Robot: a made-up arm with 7 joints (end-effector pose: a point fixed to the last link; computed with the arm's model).
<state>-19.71 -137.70 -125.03 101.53 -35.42 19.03 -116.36</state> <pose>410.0 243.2 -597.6 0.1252 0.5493 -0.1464 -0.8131</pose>
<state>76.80 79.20 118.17 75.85 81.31 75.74 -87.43</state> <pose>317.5 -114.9 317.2 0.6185 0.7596 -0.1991 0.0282</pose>
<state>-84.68 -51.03 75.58 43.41 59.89 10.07 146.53</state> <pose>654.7 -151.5 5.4 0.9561 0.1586 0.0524 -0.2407</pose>
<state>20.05 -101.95 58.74 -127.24 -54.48 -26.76 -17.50</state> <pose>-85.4 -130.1 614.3 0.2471 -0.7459 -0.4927 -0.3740</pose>
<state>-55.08 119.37 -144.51 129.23 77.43 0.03 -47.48</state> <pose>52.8 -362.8 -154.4 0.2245 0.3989 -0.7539 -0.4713</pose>
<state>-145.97 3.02 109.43 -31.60 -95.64 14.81 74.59</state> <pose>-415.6 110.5 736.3 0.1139 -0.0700 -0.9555 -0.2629</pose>
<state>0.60 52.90 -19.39 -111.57 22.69 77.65 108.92</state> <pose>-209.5 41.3 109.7 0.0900 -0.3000 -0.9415 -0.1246</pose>
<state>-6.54 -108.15 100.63 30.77 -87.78 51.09 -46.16</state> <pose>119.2 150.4 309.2 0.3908 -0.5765 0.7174 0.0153</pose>
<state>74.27 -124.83 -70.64 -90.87 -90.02 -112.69 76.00</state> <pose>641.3 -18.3 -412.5 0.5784 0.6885 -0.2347 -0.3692</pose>
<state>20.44 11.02 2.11 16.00 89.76 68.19 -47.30</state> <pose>188.0 -394.6 -126.2 0.5754 0.5988 0.0771 -0.5517</pose>
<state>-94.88 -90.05 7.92 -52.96 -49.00 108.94 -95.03</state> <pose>258.7 225.6 130.2 0.0748 -0.8894 -0.3599 -0.2718</pose>
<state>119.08 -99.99 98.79 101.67 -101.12 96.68 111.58</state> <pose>-931.3 -34.6 406.8 0.2205 -0.1533 -0.7029 -0.6587</pose>
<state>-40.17 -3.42 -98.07 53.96 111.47 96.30 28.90</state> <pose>16.6 98.7 -755.6 0.0960 0.7097 0.0623 -0.6952</pose>
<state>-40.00 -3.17 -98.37 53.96 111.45 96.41 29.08</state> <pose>18.3 100.2 -755.9 0.0989 0.7104 0.0651 -0.6938</pose>
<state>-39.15 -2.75 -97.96 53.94 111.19 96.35 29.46</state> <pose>13.4 90.5 -755.8 0.1116 0.7083 0.0670 -0.6938</pose>
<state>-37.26 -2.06 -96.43 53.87 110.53 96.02 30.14</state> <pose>0.1 62.3 -754.2 0.1399 0.7020 0.0672 -0.6950</pose>
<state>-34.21 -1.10 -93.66 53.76 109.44 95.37 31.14</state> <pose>-17.7 12.4 -748.6 0.1858 0.6913 0.0655 -0.6952</pose>
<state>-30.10 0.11 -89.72 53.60 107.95 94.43 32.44</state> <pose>-31.6 -59.0 -735.3 0.2484 0.6764 0.0613 -0.6907</pose>
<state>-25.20 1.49 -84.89 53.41 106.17 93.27 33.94</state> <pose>-31.3 -145.1 -710.9 0.3236 0.6584 0.0552 -0.6772</pose>
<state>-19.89 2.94 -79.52 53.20 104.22 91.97 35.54</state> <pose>-10.0 -235.2 -674.1 0.4050 0.6389 0.0473 -0.6524</pose>
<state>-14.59 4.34 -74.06 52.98 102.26 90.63 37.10</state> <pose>31.5 -315.7 -626.9 0.4842 0.6193 0.0383 -0.6169</pose>
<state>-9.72 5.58 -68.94 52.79 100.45 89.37 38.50</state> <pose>85.1 -377.4 -575.0 0.5543 0.6011 0.0294 -0.5749</pose>
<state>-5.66 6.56 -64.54 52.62 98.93 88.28 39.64</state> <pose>138.8 -418.0 -525.5 0.6100 0.5855 0.0211 -0.5335</pose>
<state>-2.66 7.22 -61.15 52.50 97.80 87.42 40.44</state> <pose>182.2 -440.8 -485.0 0.6491 0.5736 0.0143 -0.4995</pose>
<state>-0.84 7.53 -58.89 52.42 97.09 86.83 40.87</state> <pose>209.3 -452.6 -457.5 0.6721 0.5657 0.0090 -0.4776</pose>
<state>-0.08 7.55 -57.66 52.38 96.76 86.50 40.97</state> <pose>220.3 -458.8 -443.1 0.6819 0.5615 0.0052 -0.4686</pose>
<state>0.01 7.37 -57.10 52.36 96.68 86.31 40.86</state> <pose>220.5 -462.4 -437.7 0.6835 0.5599 0.0025 -0.4684</pose>
